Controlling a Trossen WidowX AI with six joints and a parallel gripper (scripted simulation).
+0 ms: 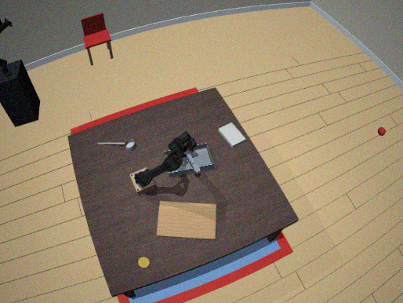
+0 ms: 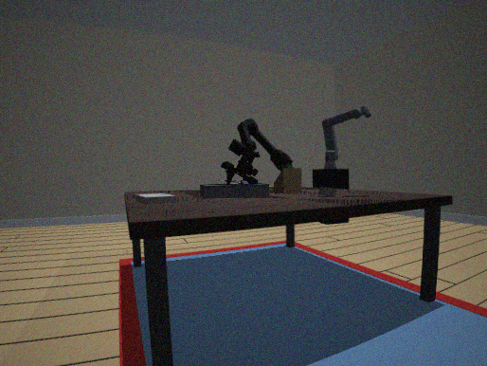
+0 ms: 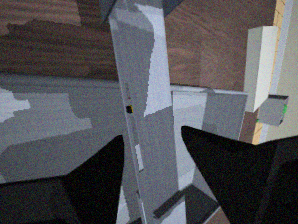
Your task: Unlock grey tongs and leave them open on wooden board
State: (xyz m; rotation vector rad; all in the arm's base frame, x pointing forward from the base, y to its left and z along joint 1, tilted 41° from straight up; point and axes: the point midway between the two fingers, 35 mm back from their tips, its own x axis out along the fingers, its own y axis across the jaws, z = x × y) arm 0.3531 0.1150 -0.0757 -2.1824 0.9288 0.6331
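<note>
My gripper tip is now 5 cm to the left of the grey roasting tin and 2 cm past it. From my gripper tip the other things lie so: yellow disc 67 cm to the right, 48 cm behind, 2 cm below; wooden board 46 cm to the right, 15 cm behind, 2 cm below; white block 35 cm ahead, 8 cm to the left, 2 cm below.
</note>
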